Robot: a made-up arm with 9 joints. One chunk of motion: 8 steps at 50 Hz.
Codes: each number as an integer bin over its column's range. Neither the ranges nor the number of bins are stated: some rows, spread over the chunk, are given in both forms.
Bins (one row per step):
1: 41 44 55 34 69 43
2: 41 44 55 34 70 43
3: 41 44 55 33 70 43
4: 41 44 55 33 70 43
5: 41 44 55 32 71 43
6: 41 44 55 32 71 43
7: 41 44 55 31 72 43
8: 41 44 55 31 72 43
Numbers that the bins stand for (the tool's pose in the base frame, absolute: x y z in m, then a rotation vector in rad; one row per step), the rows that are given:
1: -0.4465 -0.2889 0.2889 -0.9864 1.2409 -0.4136
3: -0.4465 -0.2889 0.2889 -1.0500 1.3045 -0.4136
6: -0.4465 -0.2889 0.2889 -1.1136 1.3682 -0.4136
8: -0.4465 -0.2889 0.2889 -1.1773 1.4318 -0.4136
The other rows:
2: -0.4465 -0.2889 0.2889 -0.9864 1.3045 -0.4136
4: -0.4465 -0.2889 0.2889 -1.0500 1.3045 -0.4136
5: -0.4465 -0.2889 0.2889 -1.1136 1.3682 -0.4136
7: -0.4465 -0.2889 0.2889 -1.1773 1.4318 -0.4136

